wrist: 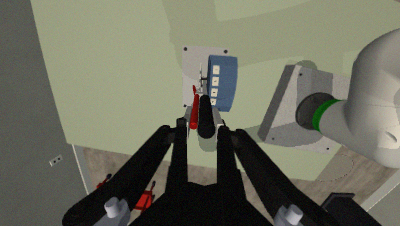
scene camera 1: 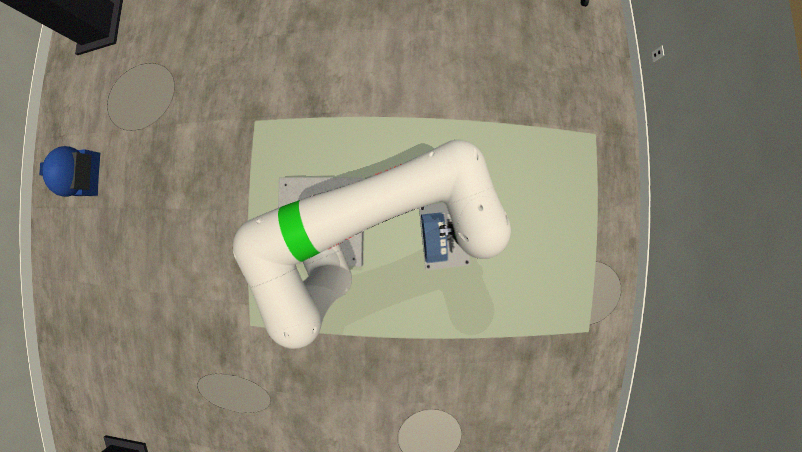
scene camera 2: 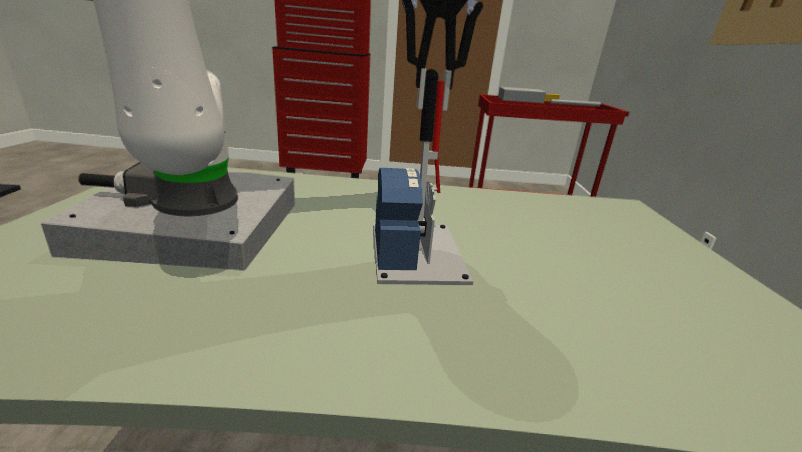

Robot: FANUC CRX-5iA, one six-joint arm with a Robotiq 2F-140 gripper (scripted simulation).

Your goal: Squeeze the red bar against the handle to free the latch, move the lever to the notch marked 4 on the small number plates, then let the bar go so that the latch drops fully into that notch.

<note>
In view: my gripper (scene camera 2: 431, 108).
My gripper shows as well in the wrist view (wrist: 201, 113).
</note>
